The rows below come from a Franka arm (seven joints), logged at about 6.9 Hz.
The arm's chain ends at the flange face. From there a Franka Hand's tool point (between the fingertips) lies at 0.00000 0.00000 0.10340 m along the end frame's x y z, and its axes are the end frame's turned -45 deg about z.
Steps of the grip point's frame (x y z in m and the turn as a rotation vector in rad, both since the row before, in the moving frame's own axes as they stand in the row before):
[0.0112, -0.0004, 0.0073, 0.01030, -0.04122, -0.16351]
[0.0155, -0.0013, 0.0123, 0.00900, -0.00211, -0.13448]
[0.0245, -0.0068, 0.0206, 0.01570, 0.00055, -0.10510]
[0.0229, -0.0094, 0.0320, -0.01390, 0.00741, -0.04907]
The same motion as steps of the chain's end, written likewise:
[0.0112, -0.0108, 0.0074, -0.02186, -0.03643, -0.16351]
[0.0109, -0.0114, 0.0123, 0.00487, -0.00786, -0.13448]
[0.0137, -0.0210, 0.0206, 0.01149, -0.01071, -0.10510]
[0.0080, -0.0233, 0.0320, -0.00459, 0.01507, -0.04907]

